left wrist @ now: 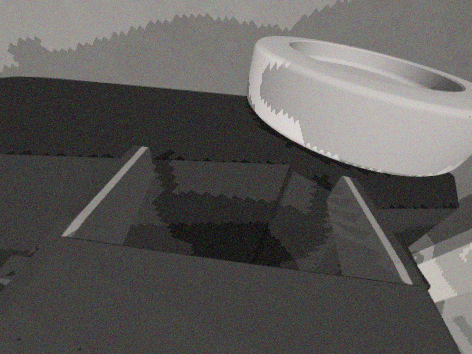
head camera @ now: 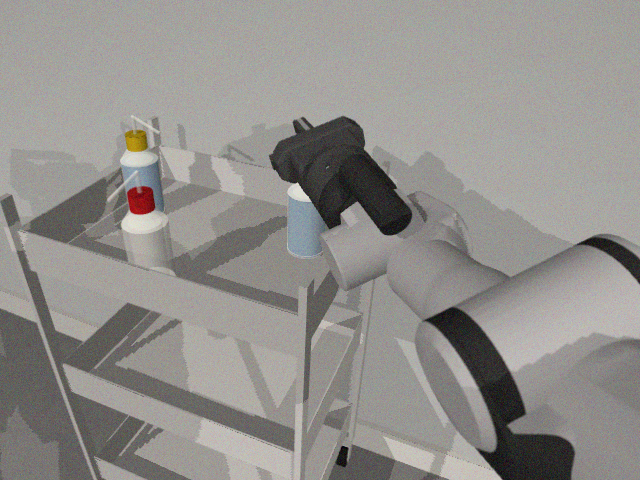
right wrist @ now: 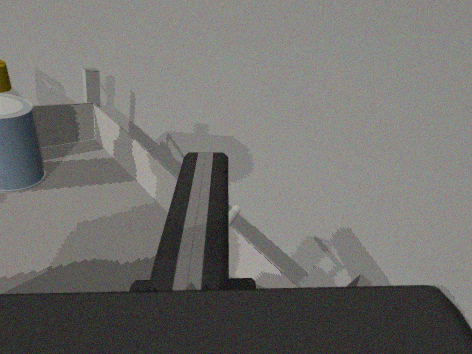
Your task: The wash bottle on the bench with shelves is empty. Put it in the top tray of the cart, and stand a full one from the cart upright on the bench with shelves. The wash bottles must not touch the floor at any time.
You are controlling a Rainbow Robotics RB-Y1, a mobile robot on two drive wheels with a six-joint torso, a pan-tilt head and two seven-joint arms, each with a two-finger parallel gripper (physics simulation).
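Frame: origin at the robot's base, x ahead, y left, z up, level; centimetres.
Seen in the pictures: left gripper, fingertip midpoint: point(left wrist: 243, 174); right gripper, fingertip midpoint: point(head camera: 299, 124) point(right wrist: 207, 169).
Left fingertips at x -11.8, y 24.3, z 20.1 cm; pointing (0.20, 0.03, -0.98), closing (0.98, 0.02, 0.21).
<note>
Pixels of each thing's top centre, then the offset from my left fingertips to it. "spot": a spot on its surface instead.
- yellow-capped wash bottle with blue contents, middle of its top: point(head camera: 137, 116) dx +78.9, dy -18.3, dz +63.6 cm
- white tip, surface spot: point(right wrist: 234, 214) spot: dx +67.5, dy -43.2, dz +62.3 cm
- cart's corner post, surface spot: point(head camera: 305, 351) spot: dx +40.4, dy -36.9, dz +48.4 cm
The cart point(head camera: 227, 299) point(right wrist: 145, 172) has bottles standing upright in its top tray. A yellow-capped wash bottle with blue contents point(head camera: 142, 175) point(right wrist: 17, 145) stands at the back left in the head view. A red-capped wash bottle with a pale grey body point(head camera: 147, 242) stands in front of it. Another bottle with blue contents point(head camera: 303, 224) stands toward the tray's right end, its top hidden behind my right gripper. My right gripper point(head camera: 302, 125) point(right wrist: 207, 169) is shut and empty, above the tray. A white tip point(right wrist: 234, 214) shows beside its fingers. My left gripper point(left wrist: 243, 174) is open and empty.
The cart's corner post point(head camera: 305, 351) rises at the front right. Lower trays point(head camera: 180, 413) lie beneath the top one. A large white rounded part point(left wrist: 360, 115) is close to the left gripper. The bench with shelves does not show.
</note>
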